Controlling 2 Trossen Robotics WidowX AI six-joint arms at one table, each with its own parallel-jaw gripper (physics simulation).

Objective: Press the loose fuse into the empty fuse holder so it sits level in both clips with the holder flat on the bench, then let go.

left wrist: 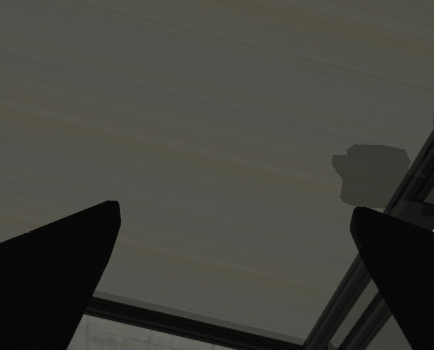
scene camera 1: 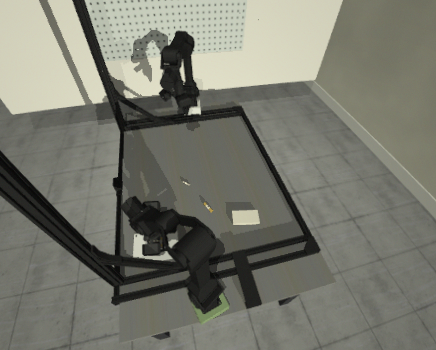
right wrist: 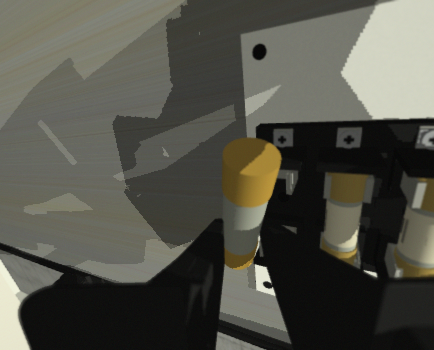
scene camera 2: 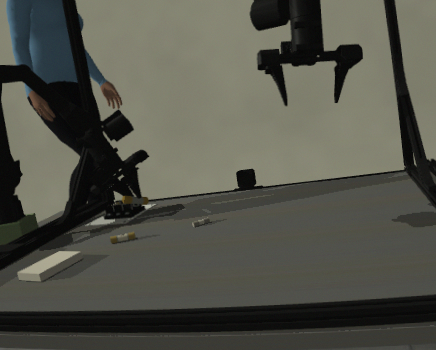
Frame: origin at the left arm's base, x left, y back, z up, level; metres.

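Where they show: left gripper, fingertip midpoint: [left wrist: 236, 215] [scene camera 1: 183, 110] [scene camera 2: 311, 104]; right gripper, fingertip midpoint: [right wrist: 241, 226] [scene camera 2: 137, 200]; left arm's base at its link origin: [scene camera 1: 192, 103]; right arm's base at its link origin: [scene camera 1: 208, 299] [scene camera 2: 9, 220].
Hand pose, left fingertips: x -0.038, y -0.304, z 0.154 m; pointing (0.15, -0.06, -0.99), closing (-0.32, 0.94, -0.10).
Each offset is from my left fingertips to the top centre of the thing. "spot": to the spot under its first point.
My right gripper [scene camera 1: 156, 241] [right wrist: 241, 226] is shut on a fuse @(dx -0.127, dy -0.512, dz -0.159 m) [scene camera 2: 135, 200] [right wrist: 251, 177] with brass caps and a pale middle. In scene camera 2 the fuse lies about level just above the black fuse holder [scene camera 2: 120, 212] [right wrist: 320, 131]. In the right wrist view it stands left of and above the holder's leftmost slot, where a bare metal clip @(dx -0.108, dy -0.531, dz -0.185 m) [right wrist: 291, 181] shows; slots to the right hold fuses. A finger hides the near clip. The holder is on a white plate @(spot: dx -0.063, dy -0.567, dz -0.217 m) [right wrist: 410, 60] [scene camera 2: 100, 221]. My left gripper [scene camera 2: 311, 102] [left wrist: 236, 215] is open and empty, high above the table.
Another brass-capped fuse @(dx +0.085, dy -0.413, dz -0.205 m) [scene camera 1: 208, 206] [scene camera 2: 123, 237] and a small silver-capped fuse @(dx -0.008, dy -0.272, dz -0.209 m) [scene camera 1: 185, 182] [scene camera 2: 201, 221] lie on the table. A cream block @(dx +0.237, dy -0.476, dz -0.204 m) [scene camera 1: 245, 217] [scene camera 2: 50, 265] lies near them. Black frame rails [scene camera 1: 272, 172] border the table. A person [scene camera 2: 50, 45] stands behind it.
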